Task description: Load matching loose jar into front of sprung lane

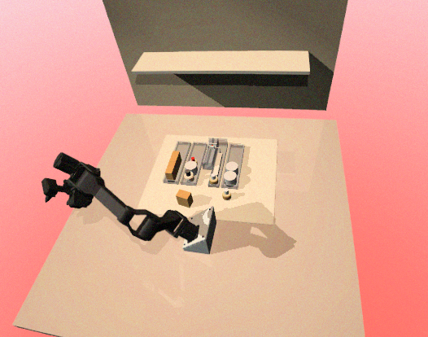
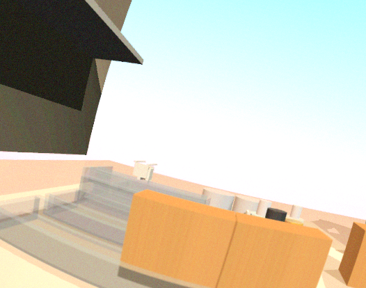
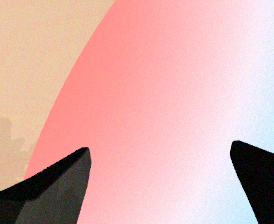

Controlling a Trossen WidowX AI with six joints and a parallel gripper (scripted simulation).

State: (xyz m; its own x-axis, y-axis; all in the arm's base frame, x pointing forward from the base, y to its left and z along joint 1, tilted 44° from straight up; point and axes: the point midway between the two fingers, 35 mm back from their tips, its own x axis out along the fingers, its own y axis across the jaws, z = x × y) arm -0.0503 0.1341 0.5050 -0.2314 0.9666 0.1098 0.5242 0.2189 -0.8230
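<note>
The white pusher plate lies 510 mm to the right of my gripper tip, 460 mm ahead of it and 270 mm below it. Also, from my gripper tip: shelf: 860 mm ahead, 550 mm to the right, 50 mm above.
</note>
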